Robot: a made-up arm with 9 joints. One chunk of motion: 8 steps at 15 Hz.
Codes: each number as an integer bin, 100 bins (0 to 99) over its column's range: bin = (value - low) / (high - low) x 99, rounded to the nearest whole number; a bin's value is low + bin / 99 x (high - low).
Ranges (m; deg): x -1.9..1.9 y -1.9..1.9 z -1.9..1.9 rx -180..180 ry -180..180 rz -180..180
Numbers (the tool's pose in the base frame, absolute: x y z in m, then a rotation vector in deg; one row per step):
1: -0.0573 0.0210 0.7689 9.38 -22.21 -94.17
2: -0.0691 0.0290 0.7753 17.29 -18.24 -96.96
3: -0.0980 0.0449 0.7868 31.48 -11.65 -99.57
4: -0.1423 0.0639 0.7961 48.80 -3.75 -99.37
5: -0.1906 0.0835 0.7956 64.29 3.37 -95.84
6: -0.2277 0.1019 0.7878 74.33 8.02 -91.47
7: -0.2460 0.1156 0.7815 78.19 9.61 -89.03
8: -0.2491 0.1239 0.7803 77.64 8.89 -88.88
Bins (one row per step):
1: 48 50 70 52 43 24
2: 48 50 70 54 44 23
3: 47 51 70 58 46 22
4: 46 51 70 63 48 22
5: 45 52 70 67 50 23
6: 44 52 70 70 52 24
7: 43 53 70 71 52 25
8: 43 53 70 71 52 25

